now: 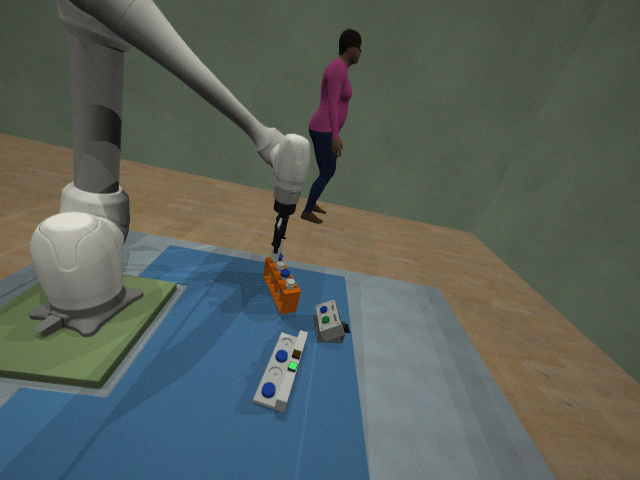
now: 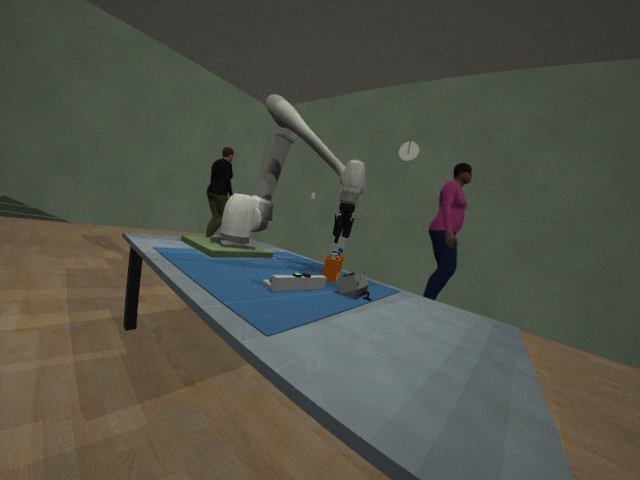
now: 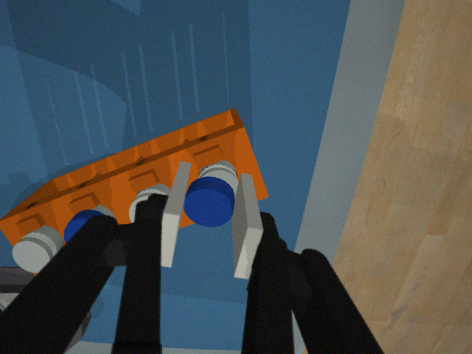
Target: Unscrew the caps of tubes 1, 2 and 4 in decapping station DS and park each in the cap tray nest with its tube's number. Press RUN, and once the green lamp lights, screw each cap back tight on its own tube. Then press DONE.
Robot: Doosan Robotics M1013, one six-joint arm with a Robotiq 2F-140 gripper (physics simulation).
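Places are measured from the arm's base along level axes (x ahead, y left, z up), in millimetres.
Where they show: gripper, fingertip midpoint: (image 1: 275, 256) (image 2: 337, 250) (image 3: 212, 187); arm's base at its link origin: (image 1: 92, 304) (image 2: 233, 244).
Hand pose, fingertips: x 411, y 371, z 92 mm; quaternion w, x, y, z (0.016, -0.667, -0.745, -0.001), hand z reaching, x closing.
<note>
Each offset is from my fingertips to the top centre of the thing. "spot": to the spot under its first point.
The orange decapping station {dx +49, dy -56, dz -16 mm} (image 1: 285, 296) (image 2: 332, 270) (image 3: 164, 154) stands on the blue mat. My gripper (image 1: 278, 256) (image 2: 338, 249) (image 3: 212, 187) is shut on a blue cap {dx +9, dy +1, dz +15 mm} (image 3: 209, 201), which sits on top of the far end tube {spot: dx -14, dy +4, dz +0 mm} (image 3: 224, 171). The tube beside it {spot: dx +20, dy -43, dz -2 mm} (image 3: 145, 194) (image 1: 280, 265) is uncapped. The third tube carries a blue cap {dx +66, dy -77, dz +3 mm} (image 3: 76, 220) (image 1: 285, 273), and the nearest tube {spot: dx +102, dy -131, dz -2 mm} (image 1: 290, 284) is uncapped. The grey cap tray {dx +168, dy -351, dz -65 mm} (image 1: 301, 339) (image 2: 290, 284) holds two blue caps {dx +155, dy -325, dz -98 mm} (image 1: 281, 355) {dx +156, dy -429, dz -98 mm} (image 1: 269, 390). Its green lamp {dx +196, dy -370, dz -65 mm} (image 1: 292, 366) is lit.
A grey button box {dx +264, dy -156, dz -35 mm} (image 1: 332, 330) (image 2: 352, 285) with a blue button {dx +235, dy -142, dz -44 mm} (image 1: 324, 309) and a green button {dx +250, dy -185, dz -44 mm} (image 1: 326, 319) stands right of the station. The robot base sits on a green plate (image 1: 109, 343). A woman in magenta (image 1: 332, 119) (image 2: 449, 229) and a man in black (image 2: 219, 190) stand beyond the table.
</note>
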